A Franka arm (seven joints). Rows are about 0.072 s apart.
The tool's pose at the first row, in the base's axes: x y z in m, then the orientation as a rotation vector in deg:
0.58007, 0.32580, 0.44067, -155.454, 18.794, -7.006
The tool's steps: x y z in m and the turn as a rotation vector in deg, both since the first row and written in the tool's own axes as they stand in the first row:
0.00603, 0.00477, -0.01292, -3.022, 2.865, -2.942
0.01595, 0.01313, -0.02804, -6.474, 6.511, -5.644
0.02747, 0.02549, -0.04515, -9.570, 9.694, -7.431
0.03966, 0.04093, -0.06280, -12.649, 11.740, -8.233
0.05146, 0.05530, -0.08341, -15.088, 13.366, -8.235
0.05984, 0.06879, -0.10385, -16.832, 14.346, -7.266
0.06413, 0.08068, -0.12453, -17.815, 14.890, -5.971
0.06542, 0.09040, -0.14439, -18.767, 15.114, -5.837
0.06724, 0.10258, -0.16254, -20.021, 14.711, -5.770
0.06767, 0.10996, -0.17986, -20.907, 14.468, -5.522
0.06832, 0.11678, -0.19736, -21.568, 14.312, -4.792
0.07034, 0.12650, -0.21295, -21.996, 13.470, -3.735
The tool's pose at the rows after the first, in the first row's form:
0.58320, 0.31514, 0.45080, -159.014, 16.034, -11.400
0.58904, 0.29949, 0.46165, -162.790, 13.771, -16.911
0.59533, 0.27911, 0.47277, -165.937, 12.525, -21.697
0.60155, 0.25563, 0.48317, -168.939, 12.311, -24.679
0.60723, 0.23206, 0.49670, -171.208, 13.061, -26.917
0.60980, 0.21019, 0.51029, -172.711, 14.991, -27.980
0.60871, 0.19065, 0.52460, -173.440, 17.205, -28.342
0.60529, 0.17410, 0.53891, -174.341, 17.599, -28.589
0.60208, 0.15587, 0.55069, -175.639, 17.746, -27.900
0.59865, 0.14259, 0.56358, -176.518, 18.165, -27.408
0.59553, 0.12968, 0.57688, 176.784, -19.282, 26.858
0.59337, 0.11457, 0.58731, 176.620, -20.626, 25.147

